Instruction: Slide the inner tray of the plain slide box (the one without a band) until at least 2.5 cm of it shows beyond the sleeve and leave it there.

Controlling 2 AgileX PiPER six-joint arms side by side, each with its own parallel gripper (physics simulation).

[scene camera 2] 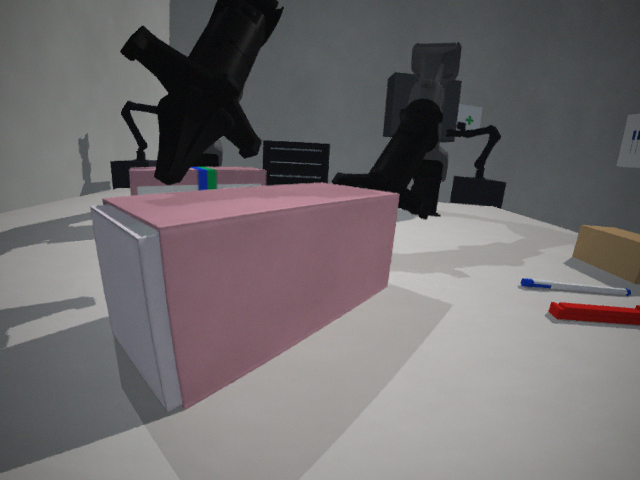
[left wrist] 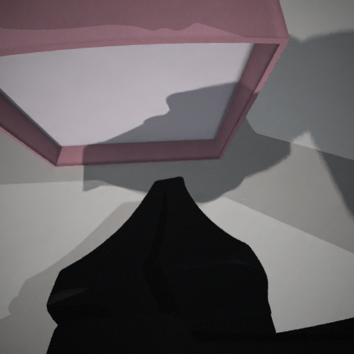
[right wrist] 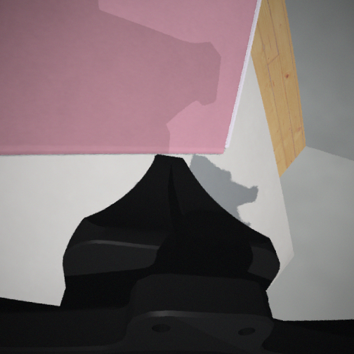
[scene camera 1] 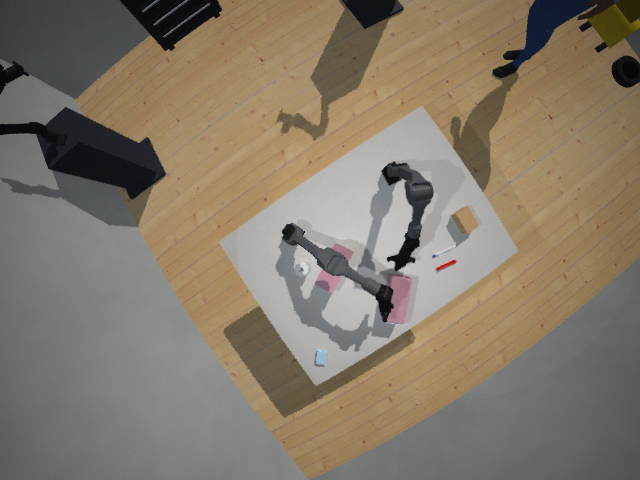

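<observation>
The plain slide box has a pink sleeve [scene camera 1: 400, 299] [scene camera 2: 279, 289] [left wrist: 125, 17] [right wrist: 75, 100]. Its pale inner tray [scene camera 2: 124, 284] [right wrist: 243, 75] sticks out a short way at the near end in scene camera 2. At the opposite end the tray [left wrist: 125, 85] is recessed inside the sleeve. My left gripper [scene camera 1: 397, 268] [scene camera 2: 426, 214] [left wrist: 172, 195] is shut and empty, just outside that recessed end. My right gripper [scene camera 1: 385, 319] [scene camera 2: 168, 180] [right wrist: 166, 173] is shut and empty, beside the sleeve's long side near the protruding end; whether it touches is unclear.
The banded slide box [scene camera 1: 329, 280] [scene camera 2: 237, 175] lies behind, partly under the right arm. A light blue block [scene camera 1: 321, 357] is near a table corner. A tan block [scene camera 1: 464, 219] [scene camera 2: 610, 250], a blue-and-white pen [scene camera 1: 444, 251] [scene camera 2: 578, 286] and a red bar [scene camera 1: 446, 265] [scene camera 2: 594, 313] lie on the other side.
</observation>
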